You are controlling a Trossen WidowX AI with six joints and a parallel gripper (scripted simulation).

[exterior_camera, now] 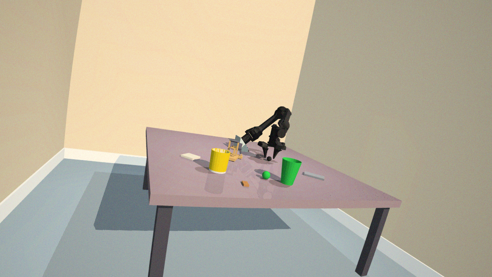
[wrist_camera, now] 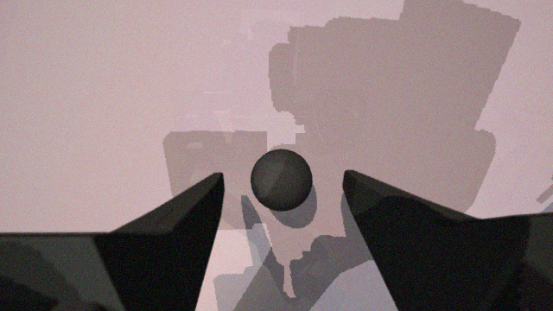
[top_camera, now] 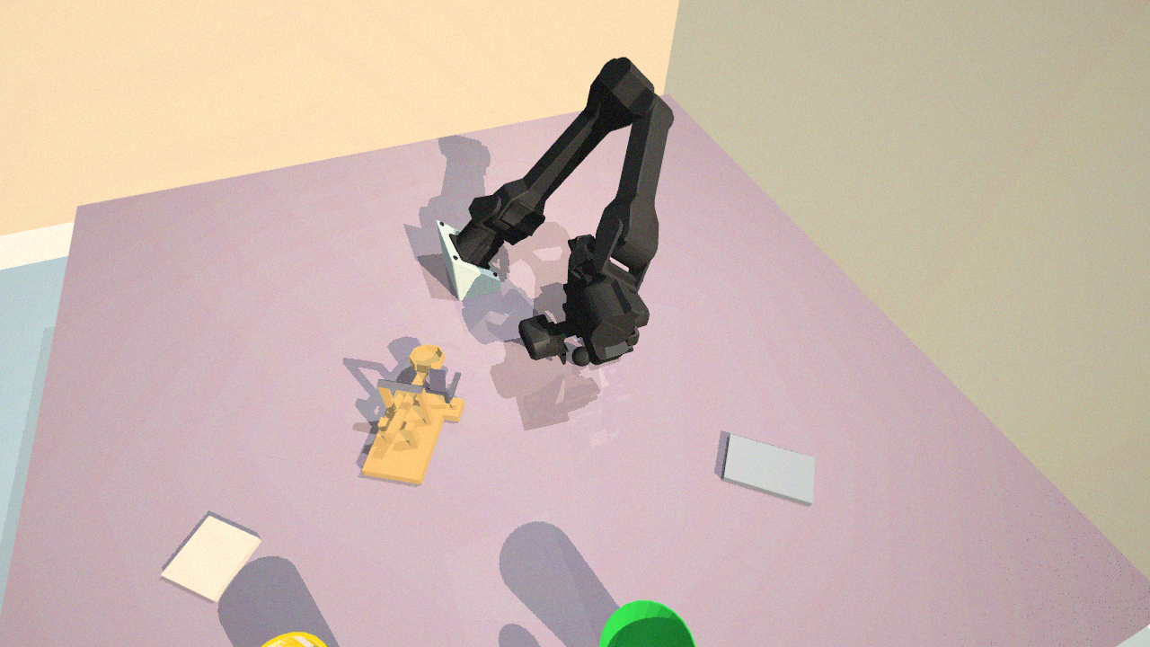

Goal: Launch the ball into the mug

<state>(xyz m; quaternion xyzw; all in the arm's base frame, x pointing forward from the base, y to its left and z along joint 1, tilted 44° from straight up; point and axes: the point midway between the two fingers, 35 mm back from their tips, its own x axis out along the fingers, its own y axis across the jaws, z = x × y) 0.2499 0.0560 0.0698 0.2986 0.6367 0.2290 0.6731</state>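
My gripper tip is now right at the black ball. From my gripper tip the other things lie so: green ball (35 cm ahead, 24 cm to the right); then grey slab (28 cm ahead, 15 cm to the left, 1 cm below); then wooden catapult (2 cm behind, 24 cm to the right, 3 cm above).
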